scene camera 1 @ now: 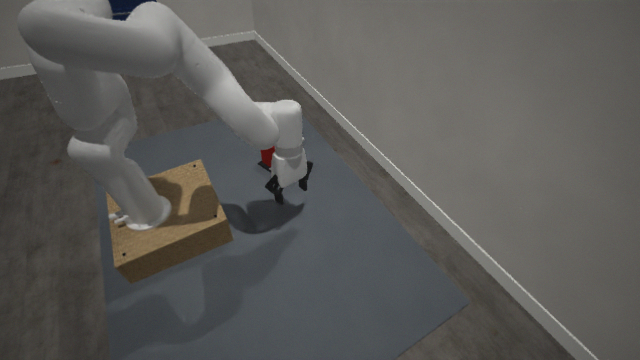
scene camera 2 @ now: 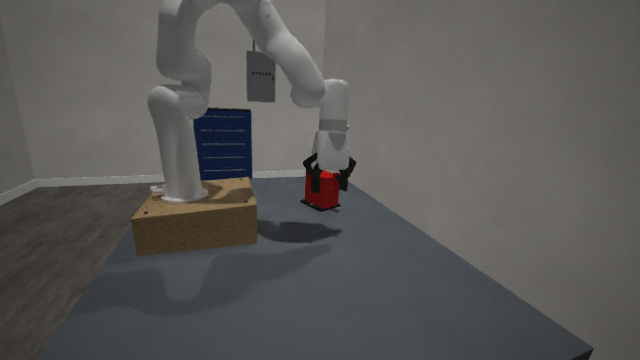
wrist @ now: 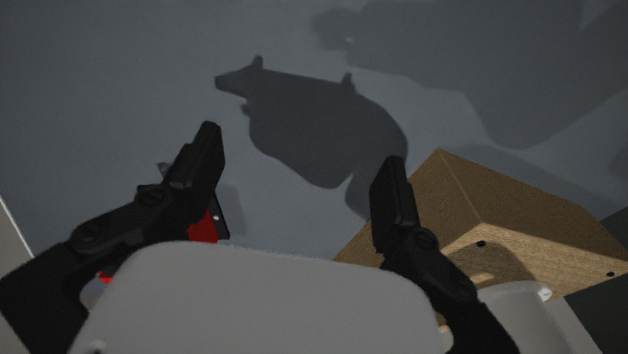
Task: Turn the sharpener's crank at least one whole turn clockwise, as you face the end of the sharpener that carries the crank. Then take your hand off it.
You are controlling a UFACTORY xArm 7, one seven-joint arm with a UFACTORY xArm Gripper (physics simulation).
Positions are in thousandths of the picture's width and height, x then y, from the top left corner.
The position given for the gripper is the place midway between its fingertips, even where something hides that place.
Observation:
In view: the gripper (scene camera 2: 515, 532) and a red sharpener (scene camera 2: 509, 557).
The gripper shows as well in the wrist view (wrist: 482, 448).

